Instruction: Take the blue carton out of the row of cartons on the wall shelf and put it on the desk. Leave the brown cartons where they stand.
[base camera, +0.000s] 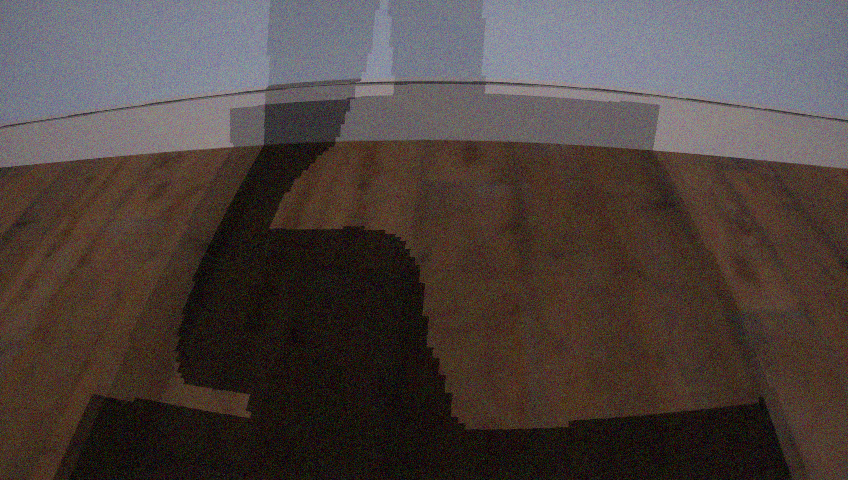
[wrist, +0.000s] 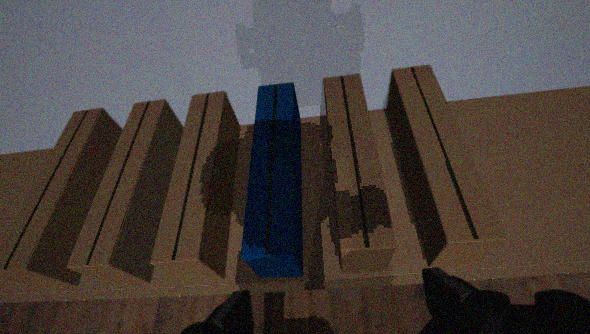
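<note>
The blue carton stands upright in the row on the wall shelf, in the middle of the wrist view. A brown carton stands to its left and another brown carton to its right, with narrow gaps between. My gripper is open and empty, at the bottom of the wrist view, in front of the shelf's front edge. The blue carton is left of the middle between the fingertips, and the right-hand brown carton is a little right of it. The desk does not show in either view.
More brown cartons stand at the left of the row, and one brown carton at the right. Behind them is the wall. The base camera view shows wooden floor with dark shadows and a pale skirting board.
</note>
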